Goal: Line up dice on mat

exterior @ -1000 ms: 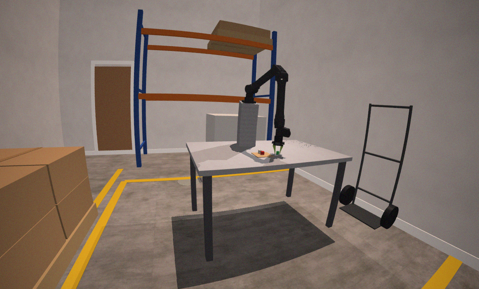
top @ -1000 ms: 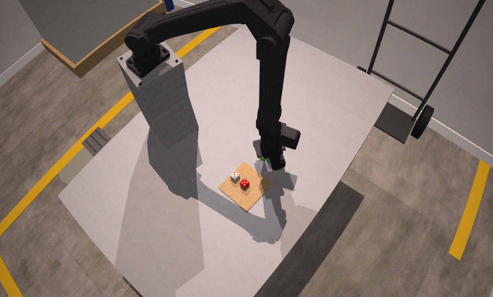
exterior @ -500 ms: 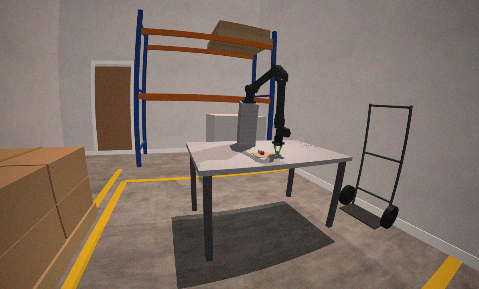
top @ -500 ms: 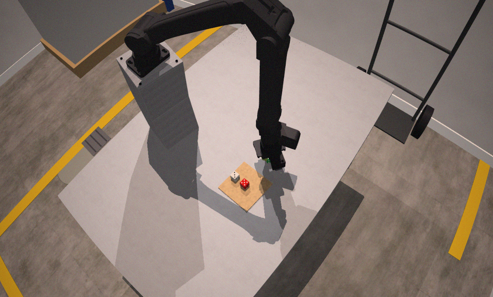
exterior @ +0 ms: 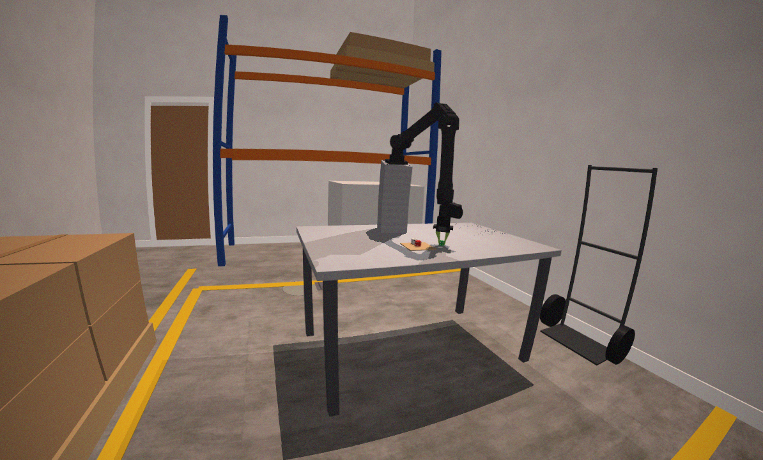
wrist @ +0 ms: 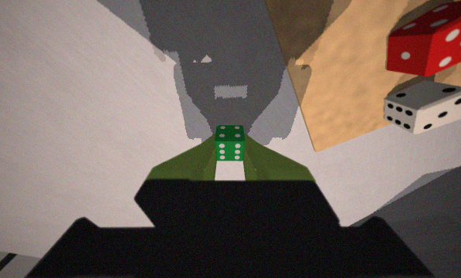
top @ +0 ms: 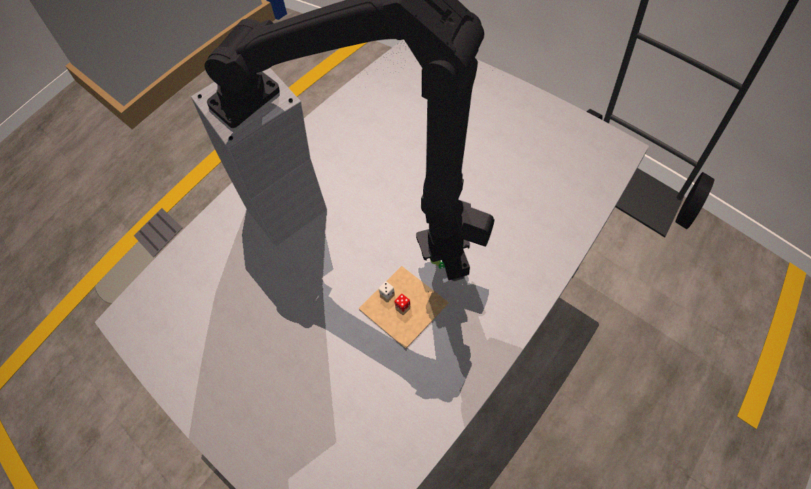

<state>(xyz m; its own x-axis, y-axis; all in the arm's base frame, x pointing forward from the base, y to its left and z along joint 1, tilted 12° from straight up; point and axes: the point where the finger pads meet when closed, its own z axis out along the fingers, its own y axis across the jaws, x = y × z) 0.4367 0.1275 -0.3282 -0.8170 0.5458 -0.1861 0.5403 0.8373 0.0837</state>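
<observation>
Now: the red die 14 cm to the right of my hand. The rest, counted from my hand: green die: right at my hand; then tan mat: 14 cm to the right, 1 cm below; then white die: 14 cm to the right, 5 cm behind.
</observation>
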